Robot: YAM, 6 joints.
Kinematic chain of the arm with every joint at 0, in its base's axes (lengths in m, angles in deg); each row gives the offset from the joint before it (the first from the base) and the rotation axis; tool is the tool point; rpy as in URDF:
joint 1: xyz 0 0 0.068 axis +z
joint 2: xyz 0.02 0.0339 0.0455 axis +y
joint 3: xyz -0.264 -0.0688 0 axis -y
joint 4: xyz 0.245 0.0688 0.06 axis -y
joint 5: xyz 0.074 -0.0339 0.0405 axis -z
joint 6: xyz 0.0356 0 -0.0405 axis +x
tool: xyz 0 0 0 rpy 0 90 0
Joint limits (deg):
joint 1: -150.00..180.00
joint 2: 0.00..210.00
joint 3: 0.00..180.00
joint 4: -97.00..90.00
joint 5: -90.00..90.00
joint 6: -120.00..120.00
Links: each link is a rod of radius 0.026 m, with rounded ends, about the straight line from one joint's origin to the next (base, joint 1, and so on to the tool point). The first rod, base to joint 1, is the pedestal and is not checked.
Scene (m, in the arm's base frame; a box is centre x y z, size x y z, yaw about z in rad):
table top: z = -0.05
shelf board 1: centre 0 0.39 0.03 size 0.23 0.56 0.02 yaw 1.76
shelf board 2: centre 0 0.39 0.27 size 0.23 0.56 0.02 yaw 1.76
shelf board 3: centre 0 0.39 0.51 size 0.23 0.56 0.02 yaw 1.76
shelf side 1: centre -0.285 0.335 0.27 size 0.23 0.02 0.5 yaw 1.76
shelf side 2: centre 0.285 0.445 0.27 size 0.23 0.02 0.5 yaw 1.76
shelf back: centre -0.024 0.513 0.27 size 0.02 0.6 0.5 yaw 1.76
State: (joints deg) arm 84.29 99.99 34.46 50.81 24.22 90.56
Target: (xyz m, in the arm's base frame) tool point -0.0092 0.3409 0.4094
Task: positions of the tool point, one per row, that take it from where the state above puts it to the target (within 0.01 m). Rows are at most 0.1 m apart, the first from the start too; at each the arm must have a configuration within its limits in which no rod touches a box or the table.
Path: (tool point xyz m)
1: 0.0647 0.2695 0.1570
2: 0.0745 0.2163 0.1569
3: 0.0769 0.1647 0.1483
4: 0.0668 0.1971 0.2298
5: 0.0466 0.1975 0.3205
6: 0.0250 0.1624 0.4094
7: 0.0184 0.2187 0.4214
8: 0.0071 0.2792 0.4217
9: -0.0092 0.3409 0.4094

